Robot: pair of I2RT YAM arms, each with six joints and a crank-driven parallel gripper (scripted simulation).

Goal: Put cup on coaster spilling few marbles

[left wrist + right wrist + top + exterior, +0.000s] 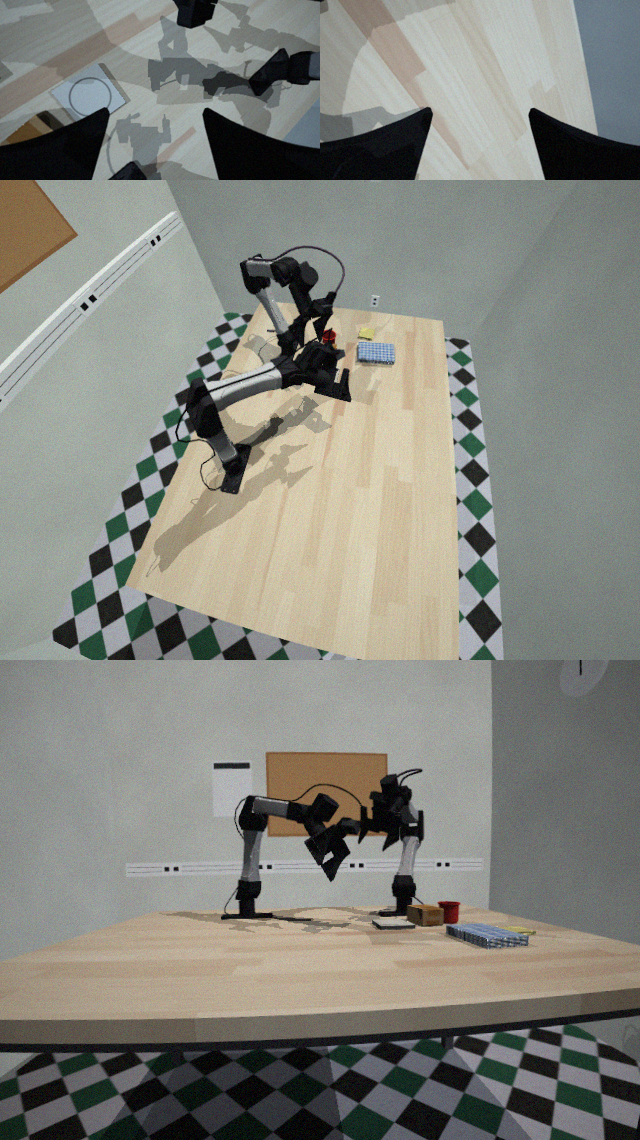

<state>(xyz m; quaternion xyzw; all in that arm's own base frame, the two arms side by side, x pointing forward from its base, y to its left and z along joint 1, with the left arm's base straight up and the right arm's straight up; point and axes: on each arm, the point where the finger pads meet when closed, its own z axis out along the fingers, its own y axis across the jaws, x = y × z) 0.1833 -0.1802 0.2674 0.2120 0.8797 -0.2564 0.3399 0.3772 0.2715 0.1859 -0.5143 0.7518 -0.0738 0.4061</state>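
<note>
The red cup is 27 cm to the left of my left hand and 23 cm below it.
</note>
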